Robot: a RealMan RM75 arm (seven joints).
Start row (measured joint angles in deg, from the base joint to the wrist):
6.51, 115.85, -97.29, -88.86, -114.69, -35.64, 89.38
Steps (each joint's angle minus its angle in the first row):
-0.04, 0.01, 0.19, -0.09, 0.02, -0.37, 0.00
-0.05, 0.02, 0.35, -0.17, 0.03, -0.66, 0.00
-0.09, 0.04, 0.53, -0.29, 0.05, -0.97, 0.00
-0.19, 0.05, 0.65, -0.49, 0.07, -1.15, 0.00
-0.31, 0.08, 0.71, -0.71, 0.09, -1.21, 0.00
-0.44, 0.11, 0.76, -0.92, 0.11, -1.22, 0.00
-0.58, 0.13, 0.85, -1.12, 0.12, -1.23, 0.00
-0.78, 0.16, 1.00, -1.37, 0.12, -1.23, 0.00
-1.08, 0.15, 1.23, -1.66, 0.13, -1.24, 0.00
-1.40, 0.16, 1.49, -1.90, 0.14, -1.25, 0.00
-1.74, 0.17, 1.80, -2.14, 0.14, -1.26, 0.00
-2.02, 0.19, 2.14, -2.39, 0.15, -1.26, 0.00
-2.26, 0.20, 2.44, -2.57, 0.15, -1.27, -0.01
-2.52, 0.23, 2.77, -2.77, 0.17, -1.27, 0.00
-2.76, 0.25, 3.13, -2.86, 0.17, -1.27, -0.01
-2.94, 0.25, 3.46, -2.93, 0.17, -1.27, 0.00
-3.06, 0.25, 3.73, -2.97, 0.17, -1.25, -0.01
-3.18, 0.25, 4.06, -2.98, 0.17, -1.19, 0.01
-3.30, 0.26, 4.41, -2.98, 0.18, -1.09, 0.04
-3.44, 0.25, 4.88, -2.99, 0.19, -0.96, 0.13
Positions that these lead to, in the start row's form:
6.47, 115.86, -97.10, -88.95, -114.67, -36.01, 89.38
6.46, 115.87, -96.94, -89.03, -114.66, -36.30, 89.38
6.42, 115.89, -96.76, -89.15, -114.64, -36.61, 89.38
6.32, 115.90, -96.64, -89.35, -114.62, -36.79, 89.38
6.20, 115.93, -96.58, -89.57, -114.60, -36.85, 89.38
6.07, 115.96, -96.53, -89.78, -114.58, -36.86, 89.38
5.93, 115.98, -96.44, -89.98, -114.57, -36.87, 89.38
5.73, 116.01, -96.29, -90.23, -114.57, -36.87, 89.38
5.43, 116.00, -96.06, -90.52, -114.56, -36.88, 89.38
5.11, 116.01, -95.80, -90.76, -114.55, -36.89, 89.38
4.77, 116.02, -95.49, -91.00, -114.55, -36.90, 89.38
4.49, 116.04, -95.15, -91.25, -114.54, -36.90, 89.38
4.25, 116.05, -94.85, -91.43, -114.54, -36.91, 89.37
3.99, 116.08, -94.52, -91.63, -114.52, -36.91, 89.38
3.75, 116.10, -94.16, -91.72, -114.52, -36.91, 89.37
3.57, 116.10, -93.83, -91.79, -114.52, -36.91, 89.38
3.45, 116.10, -93.56, -91.83, -114.52, -36.89, 89.37
3.33, 116.10, -93.23, -91.84, -114.52, -36.83, 89.39
3.21, 116.11, -92.88, -91.84, -114.51, -36.73, 89.42
3.07, 116.10, -92.41, -91.85, -114.50, -36.60, 89.51

